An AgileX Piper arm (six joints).
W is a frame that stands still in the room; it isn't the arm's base.
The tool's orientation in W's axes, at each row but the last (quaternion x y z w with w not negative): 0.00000 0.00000 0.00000 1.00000; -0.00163 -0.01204 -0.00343 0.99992; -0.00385 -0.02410 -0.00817 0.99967; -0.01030 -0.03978 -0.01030 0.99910; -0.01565 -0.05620 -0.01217 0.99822; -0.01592 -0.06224 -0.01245 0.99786; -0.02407 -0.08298 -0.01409 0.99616; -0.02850 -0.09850 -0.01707 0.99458; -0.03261 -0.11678 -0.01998 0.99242; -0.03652 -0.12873 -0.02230 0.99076; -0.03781 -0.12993 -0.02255 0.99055; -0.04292 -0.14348 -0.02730 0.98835; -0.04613 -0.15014 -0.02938 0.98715
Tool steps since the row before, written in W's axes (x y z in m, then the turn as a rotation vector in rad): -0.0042 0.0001 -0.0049 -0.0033 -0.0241 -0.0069; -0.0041 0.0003 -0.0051 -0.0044 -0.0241 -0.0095; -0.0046 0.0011 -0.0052 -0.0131 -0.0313 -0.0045; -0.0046 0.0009 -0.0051 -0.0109 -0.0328 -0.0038; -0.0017 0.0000 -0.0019 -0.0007 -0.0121 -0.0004; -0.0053 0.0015 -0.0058 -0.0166 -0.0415 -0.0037; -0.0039 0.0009 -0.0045 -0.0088 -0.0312 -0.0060; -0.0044 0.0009 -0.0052 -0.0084 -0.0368 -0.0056; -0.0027 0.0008 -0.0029 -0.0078 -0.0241 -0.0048; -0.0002 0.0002 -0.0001 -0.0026 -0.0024 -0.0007; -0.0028 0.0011 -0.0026 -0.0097 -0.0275 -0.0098; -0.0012 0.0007 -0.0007 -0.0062 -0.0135 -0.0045; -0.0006 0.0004 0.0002 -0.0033 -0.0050 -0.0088
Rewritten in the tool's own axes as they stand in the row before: -0.0042 0.0001 -0.0049 -0.0033 -0.0241 -0.0069; -0.0042 0.0003 -0.0050 -0.0045 -0.0241 -0.0095; -0.0049 0.0011 -0.0050 -0.0128 -0.0315 -0.0041; -0.0050 0.0009 -0.0047 -0.0105 -0.0329 -0.0036; -0.0019 0.0000 -0.0017 -0.0005 -0.0121 -0.0007; -0.0060 0.0015 -0.0050 -0.0160 -0.0418 -0.0030; -0.0046 0.0010 -0.0037 -0.0089 -0.0312 -0.0060; -0.0054 0.0010 -0.0042 -0.0083 -0.0368 -0.0061; -0.0033 0.0008 -0.0021 -0.0079 -0.0241 -0.0045; -0.0002 0.0002 0.0000 -0.0026 -0.0025 -0.0002; -0.0034 0.0011 -0.0017 -0.0109 -0.0272 -0.0092; -0.0014 0.0007 -0.0003 -0.0067 -0.0135 -0.0038; -0.0005 0.0003 0.0004 -0.0056 -0.0045 -0.0079
